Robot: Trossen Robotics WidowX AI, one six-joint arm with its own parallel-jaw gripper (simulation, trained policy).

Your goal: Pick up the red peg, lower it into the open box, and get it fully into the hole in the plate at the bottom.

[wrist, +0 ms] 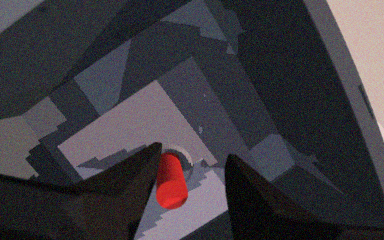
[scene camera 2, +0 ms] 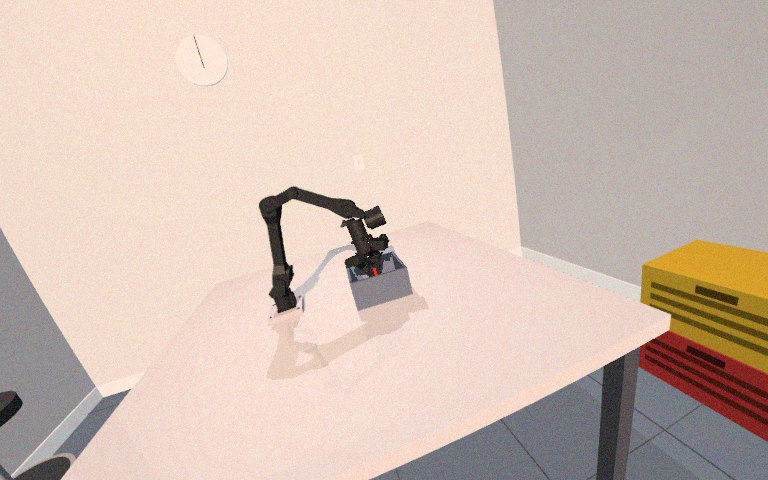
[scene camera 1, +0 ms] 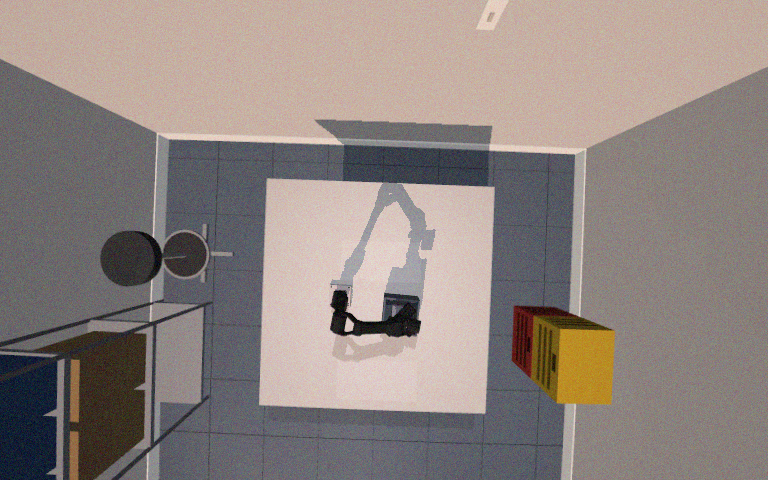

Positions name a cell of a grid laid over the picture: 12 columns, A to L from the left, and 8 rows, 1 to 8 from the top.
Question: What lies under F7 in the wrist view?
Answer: A red peg.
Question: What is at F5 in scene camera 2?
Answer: My gripper.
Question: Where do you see a grey plate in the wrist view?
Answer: F4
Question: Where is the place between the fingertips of my gripper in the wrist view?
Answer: G6
